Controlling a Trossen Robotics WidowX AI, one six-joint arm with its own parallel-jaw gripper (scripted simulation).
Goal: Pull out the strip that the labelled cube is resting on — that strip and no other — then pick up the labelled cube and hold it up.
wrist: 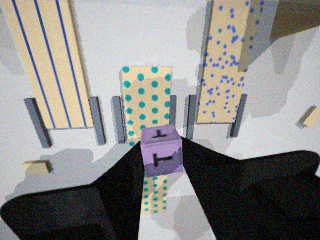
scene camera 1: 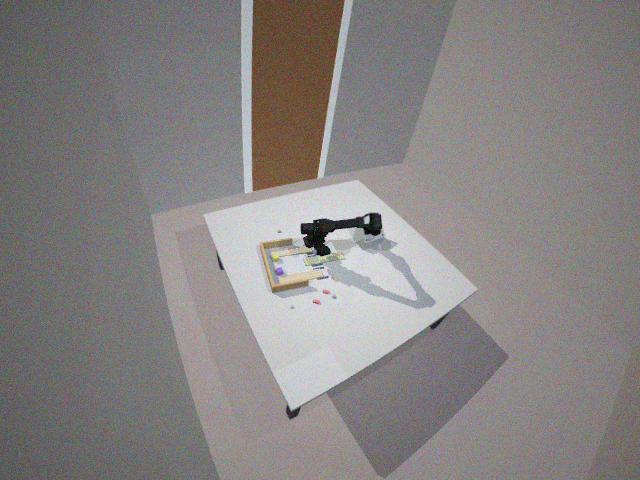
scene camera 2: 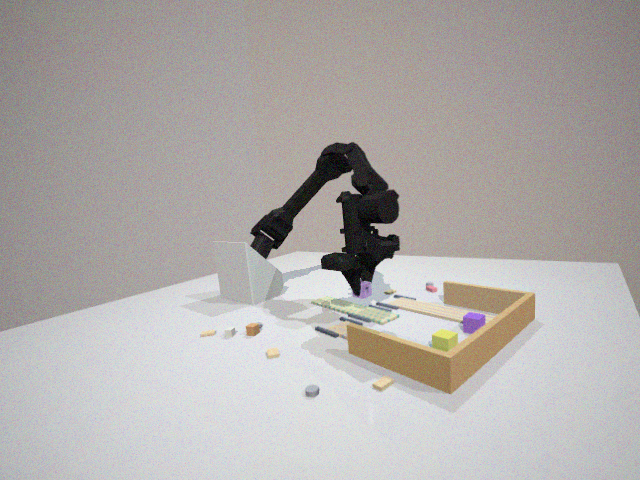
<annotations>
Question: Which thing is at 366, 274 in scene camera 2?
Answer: My gripper.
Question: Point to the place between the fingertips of my gripper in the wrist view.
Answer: At 159, 142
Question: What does my gripper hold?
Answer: A labelled cube.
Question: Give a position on a labelled cube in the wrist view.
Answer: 161, 146
</annotations>
